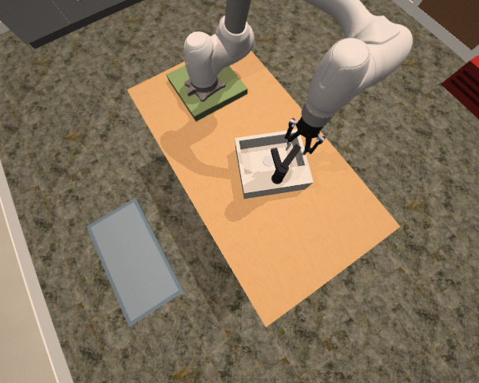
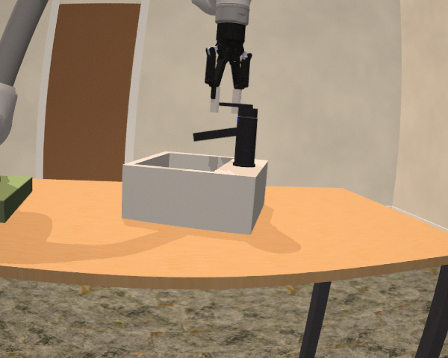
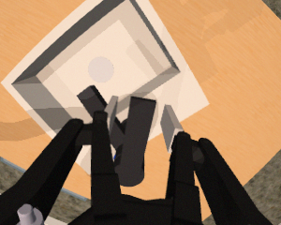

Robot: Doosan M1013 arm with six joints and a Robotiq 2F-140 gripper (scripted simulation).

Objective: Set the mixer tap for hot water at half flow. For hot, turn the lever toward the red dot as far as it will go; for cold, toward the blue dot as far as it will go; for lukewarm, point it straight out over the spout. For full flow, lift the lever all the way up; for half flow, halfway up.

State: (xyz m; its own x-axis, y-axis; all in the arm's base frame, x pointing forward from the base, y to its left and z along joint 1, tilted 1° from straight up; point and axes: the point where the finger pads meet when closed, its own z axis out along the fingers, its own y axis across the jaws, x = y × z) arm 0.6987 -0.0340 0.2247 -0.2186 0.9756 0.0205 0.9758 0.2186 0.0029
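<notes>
The lever lies 10 mm ahead of my hand, 30 mm to the right of it and 10 mm below it. Round my hand: black mixer tap (10 mm ahead, 60 mm to the right, 50 mm below); white basin (80 mm behind, 30 mm to the right, 240 mm below).
</notes>
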